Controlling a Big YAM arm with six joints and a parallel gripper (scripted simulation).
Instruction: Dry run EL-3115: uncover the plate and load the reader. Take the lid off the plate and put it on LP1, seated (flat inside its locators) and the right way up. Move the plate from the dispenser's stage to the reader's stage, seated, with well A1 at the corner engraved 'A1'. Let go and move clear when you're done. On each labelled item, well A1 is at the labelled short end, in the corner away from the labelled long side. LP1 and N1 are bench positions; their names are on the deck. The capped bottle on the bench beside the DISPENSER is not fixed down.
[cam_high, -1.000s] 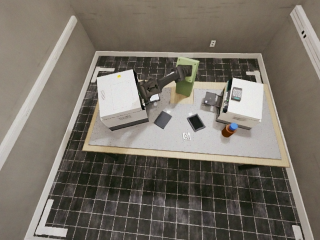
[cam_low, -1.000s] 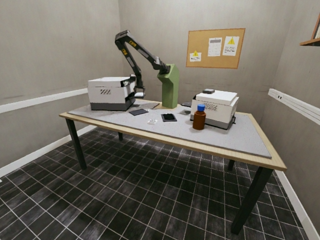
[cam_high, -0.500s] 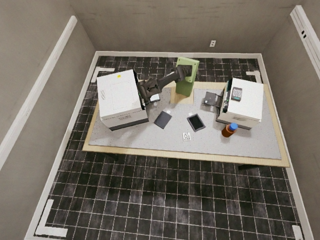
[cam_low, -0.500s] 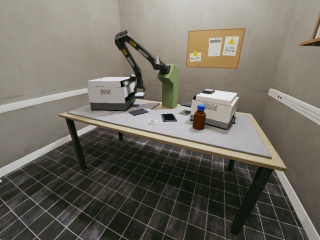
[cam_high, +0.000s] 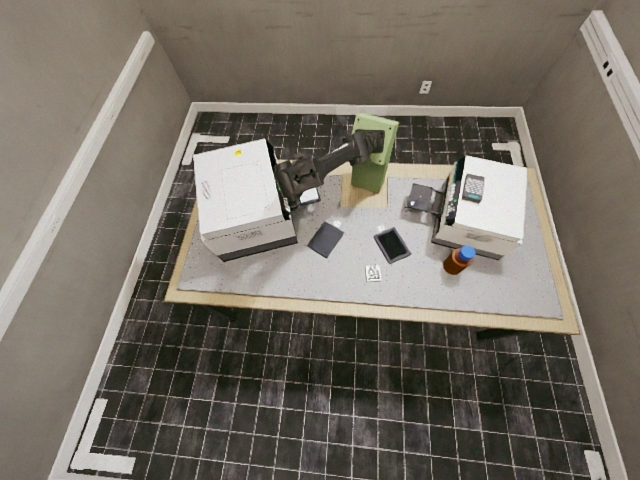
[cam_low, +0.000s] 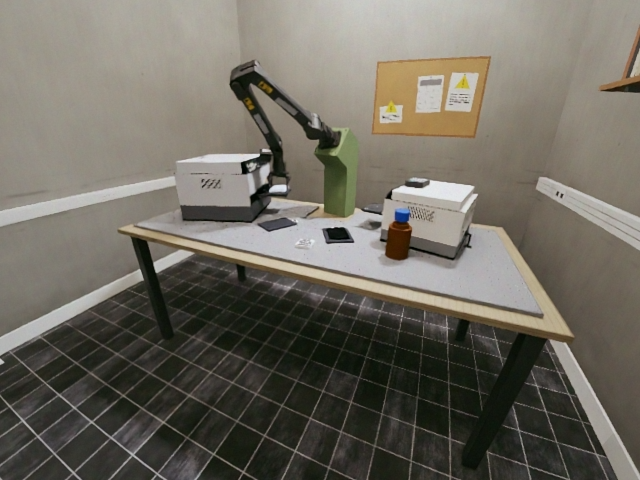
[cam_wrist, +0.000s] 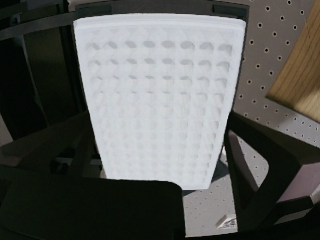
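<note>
Right now the white well plate is right at my hand. The rest, counted from my hand: brown capped bottle (330 mm ahead, 690 mm to the left, 20 mm below); dark flat lid (230 mm ahead, 420 mm to the left, 120 mm below).
</note>
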